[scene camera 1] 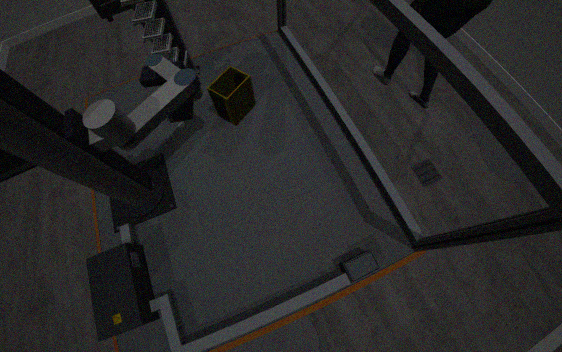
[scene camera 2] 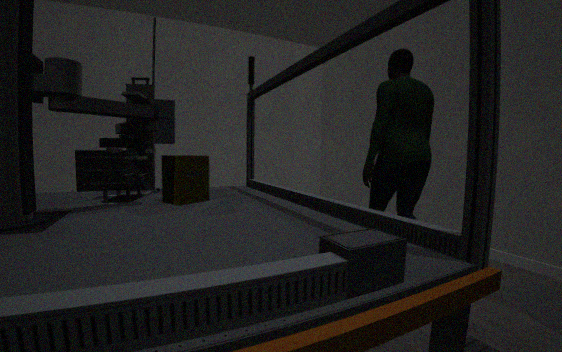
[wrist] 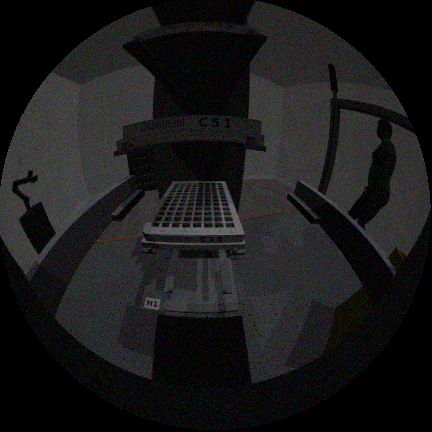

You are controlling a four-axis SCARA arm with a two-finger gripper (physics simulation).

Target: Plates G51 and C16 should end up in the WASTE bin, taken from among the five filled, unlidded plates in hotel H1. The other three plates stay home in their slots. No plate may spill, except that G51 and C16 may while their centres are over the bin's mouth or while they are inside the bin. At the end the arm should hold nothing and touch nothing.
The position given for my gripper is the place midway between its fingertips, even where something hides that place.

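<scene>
I can see my gripper (wrist: 217, 182) here, and with it a hotel H1 (wrist: 191, 160). A cabinet (scene camera 1: 114, 283) is part of what I see as well.
</scene>
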